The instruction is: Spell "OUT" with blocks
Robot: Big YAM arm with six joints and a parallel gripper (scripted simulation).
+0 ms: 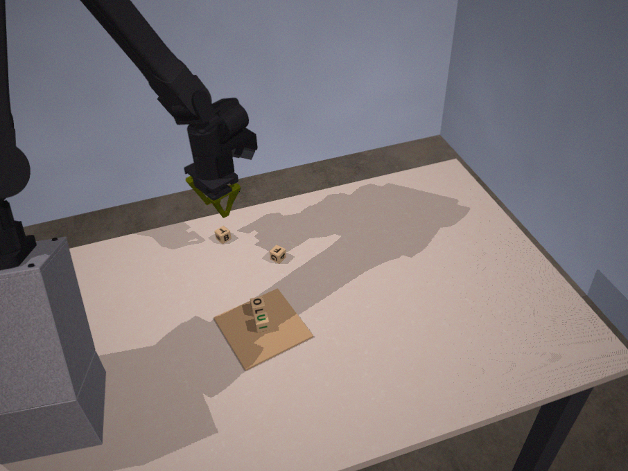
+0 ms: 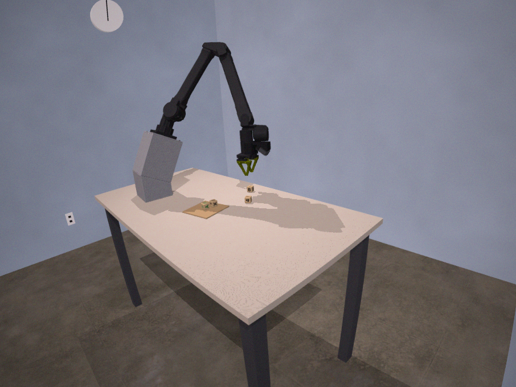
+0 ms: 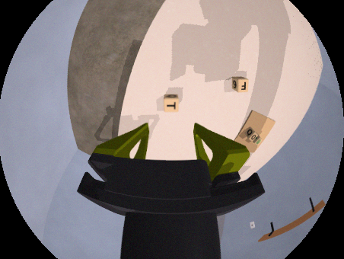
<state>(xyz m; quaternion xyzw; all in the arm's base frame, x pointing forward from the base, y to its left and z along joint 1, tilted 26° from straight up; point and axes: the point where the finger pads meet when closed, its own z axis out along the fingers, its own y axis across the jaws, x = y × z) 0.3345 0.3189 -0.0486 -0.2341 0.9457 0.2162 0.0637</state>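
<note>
Right now the T block is 80 mm below my hand. Also, from my hand: U block: 270 mm to the right, 80 mm below, 40 mm ahead; mat: 270 mm to the right, 90 mm below, 40 mm ahead.
</note>
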